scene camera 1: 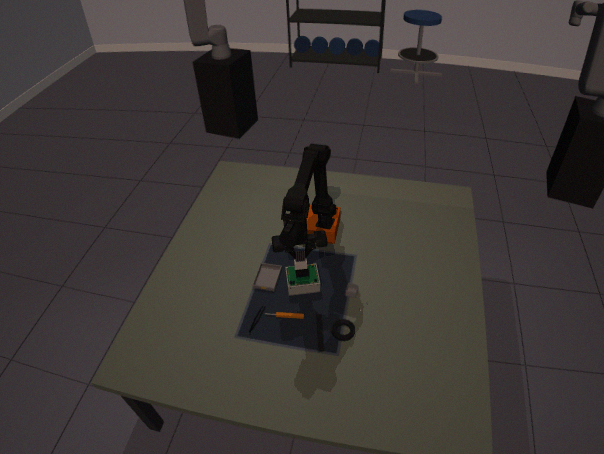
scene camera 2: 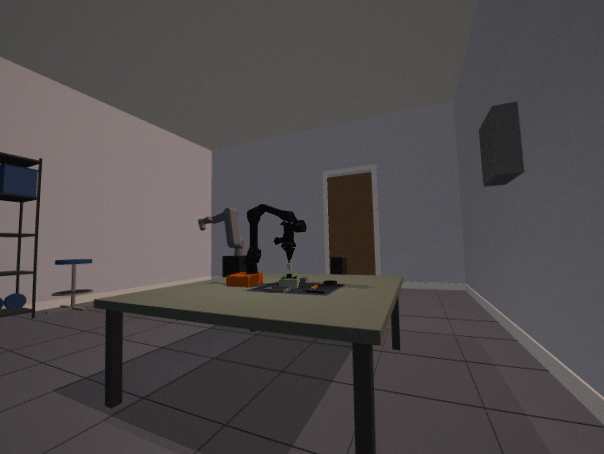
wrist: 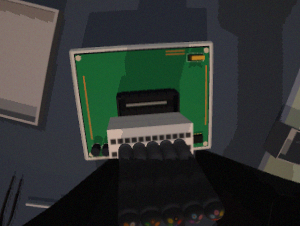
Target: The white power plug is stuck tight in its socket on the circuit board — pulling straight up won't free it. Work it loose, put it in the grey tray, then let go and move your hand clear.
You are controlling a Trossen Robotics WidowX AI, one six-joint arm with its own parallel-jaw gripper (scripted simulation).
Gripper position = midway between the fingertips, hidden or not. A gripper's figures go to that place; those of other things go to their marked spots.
My gripper [wrist: 157, 163]: 10 cm from the lens. A dark mat [wrist: 248, 51] is 28 cm from the lens.
